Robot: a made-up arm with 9 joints. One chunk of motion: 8 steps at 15 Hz.
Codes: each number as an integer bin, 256 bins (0 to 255) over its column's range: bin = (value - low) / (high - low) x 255, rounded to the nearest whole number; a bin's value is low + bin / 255 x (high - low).
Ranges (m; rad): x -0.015..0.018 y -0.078..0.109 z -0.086..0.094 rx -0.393..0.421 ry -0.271..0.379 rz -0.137..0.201
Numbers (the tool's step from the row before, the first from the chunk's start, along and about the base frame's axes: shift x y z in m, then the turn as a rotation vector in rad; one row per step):
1: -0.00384 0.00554 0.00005 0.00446 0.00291 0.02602
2: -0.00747 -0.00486 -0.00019 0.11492 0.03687 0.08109
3: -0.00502 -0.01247 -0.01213 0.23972 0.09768 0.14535
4: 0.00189 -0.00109 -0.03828 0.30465 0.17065 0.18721
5: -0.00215 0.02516 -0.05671 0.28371 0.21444 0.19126
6: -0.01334 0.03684 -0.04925 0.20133 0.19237 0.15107
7: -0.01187 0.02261 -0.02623 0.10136 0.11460 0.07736
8: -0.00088 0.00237 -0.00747 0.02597 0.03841 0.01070
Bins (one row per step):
1: 86 114 122 125 107 123
2: 58 100 122 159 121 165
3: 77 89 105 198 145 213
4: 131 105 68 219 173 245
5: 99 141 41 212 190 248
6: 13 157 52 186 182 217
7: 24 137 85 155 151 162
8: 109 110 111 131 121 111

